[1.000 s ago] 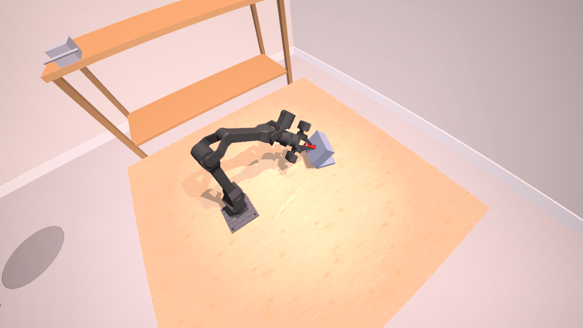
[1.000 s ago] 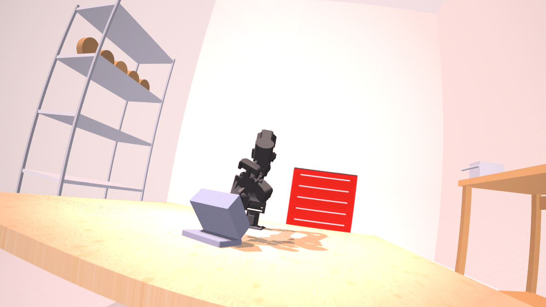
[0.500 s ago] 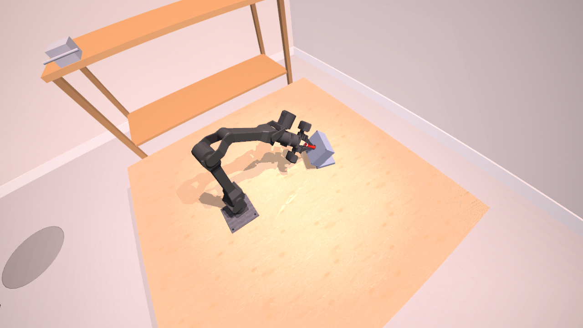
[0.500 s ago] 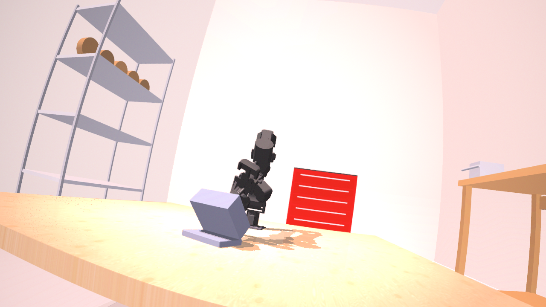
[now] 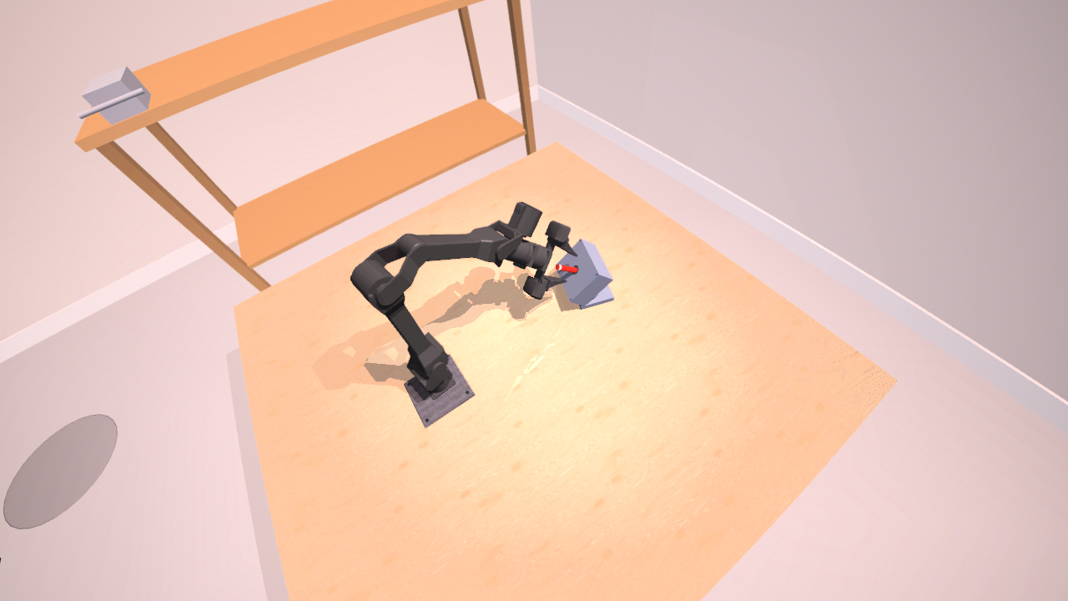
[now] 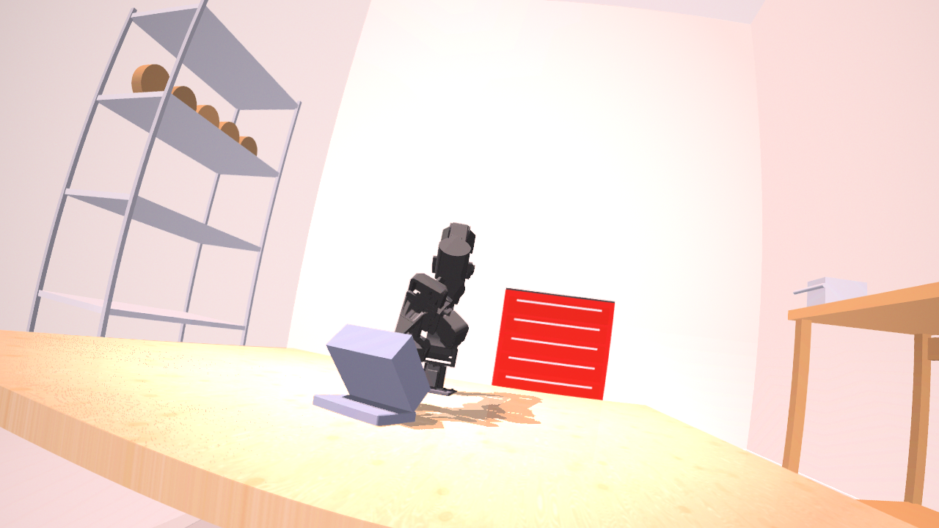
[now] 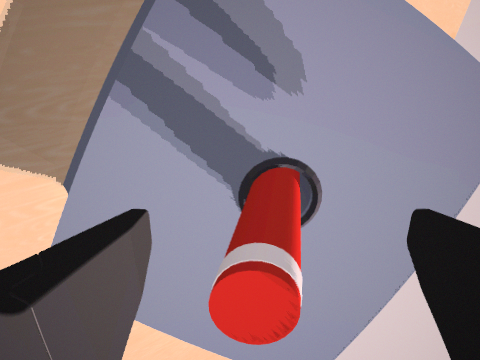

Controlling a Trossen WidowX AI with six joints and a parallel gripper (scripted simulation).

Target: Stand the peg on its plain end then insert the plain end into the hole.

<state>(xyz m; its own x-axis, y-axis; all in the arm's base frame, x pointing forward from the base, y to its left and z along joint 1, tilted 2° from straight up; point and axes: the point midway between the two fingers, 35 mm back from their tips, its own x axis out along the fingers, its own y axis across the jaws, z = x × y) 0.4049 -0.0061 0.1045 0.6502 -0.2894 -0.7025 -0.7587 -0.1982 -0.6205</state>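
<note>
Now: gripper tip 10 mm past the red peg, 10 mm to the right of it and 10 mm below it. Round my gripper tip: grey sloped panel (30 mm ahead, 10 mm to the right, 30 mm below).
</note>
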